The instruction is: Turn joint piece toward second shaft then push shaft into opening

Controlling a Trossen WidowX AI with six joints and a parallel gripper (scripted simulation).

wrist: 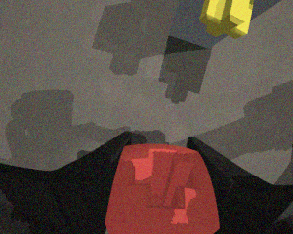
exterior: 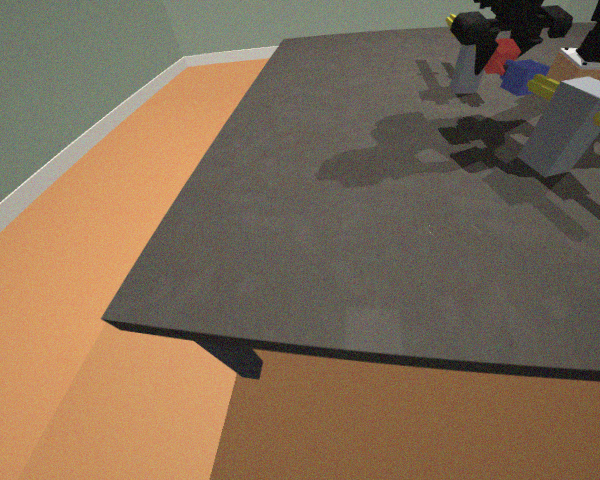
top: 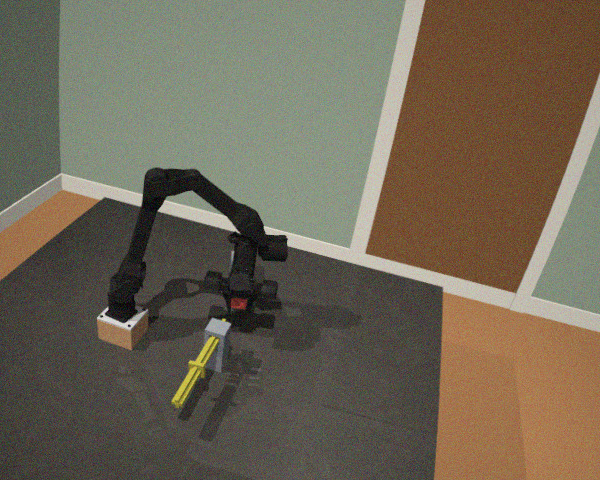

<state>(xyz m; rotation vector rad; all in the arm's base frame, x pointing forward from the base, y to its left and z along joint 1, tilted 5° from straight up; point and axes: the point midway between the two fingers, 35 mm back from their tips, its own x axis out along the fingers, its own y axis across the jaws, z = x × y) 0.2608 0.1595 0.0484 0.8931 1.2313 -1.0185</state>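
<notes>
My gripper tip is now 30 mm below the red square joint piece, 20 mm to the right of it and 10 mm past it.
</notes>
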